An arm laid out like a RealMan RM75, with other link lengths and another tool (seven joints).
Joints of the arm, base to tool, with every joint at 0 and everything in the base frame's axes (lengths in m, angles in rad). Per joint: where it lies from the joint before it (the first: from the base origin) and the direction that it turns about. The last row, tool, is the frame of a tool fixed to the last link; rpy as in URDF.
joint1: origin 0 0 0.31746 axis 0 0 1
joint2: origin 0 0 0 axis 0 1 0
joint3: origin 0 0 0.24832 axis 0 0 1
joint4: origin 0 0 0 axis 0 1 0
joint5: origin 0 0 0.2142 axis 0 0 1
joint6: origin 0 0 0 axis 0 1 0
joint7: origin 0 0 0.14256 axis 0 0 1
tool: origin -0.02 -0.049 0.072 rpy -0.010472 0 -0.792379
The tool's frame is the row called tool.
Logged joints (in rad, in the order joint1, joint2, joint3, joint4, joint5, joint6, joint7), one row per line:
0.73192, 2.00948, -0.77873, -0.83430, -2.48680, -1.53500, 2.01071
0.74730, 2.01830, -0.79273, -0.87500, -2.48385, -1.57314, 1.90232
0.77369, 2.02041, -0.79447, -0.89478, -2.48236, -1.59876, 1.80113
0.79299, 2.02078, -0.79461, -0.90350, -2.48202, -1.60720, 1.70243
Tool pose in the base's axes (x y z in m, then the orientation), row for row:
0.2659, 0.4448, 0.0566, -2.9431, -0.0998, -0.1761
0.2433, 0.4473, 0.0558, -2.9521, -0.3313, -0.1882
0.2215, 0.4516, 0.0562, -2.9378, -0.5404, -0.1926
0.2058, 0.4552, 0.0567, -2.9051, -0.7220, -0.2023
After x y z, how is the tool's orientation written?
As a rotation vector, in radians.
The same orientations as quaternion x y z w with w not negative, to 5 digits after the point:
-0.99307, -0.03367, -0.05942, 0.09562
-0.98840, -0.11092, -0.06301, 0.08241
-0.97876, -0.18004, -0.06417, 0.07408
-0.96585, -0.24004, -0.06726, 0.07059

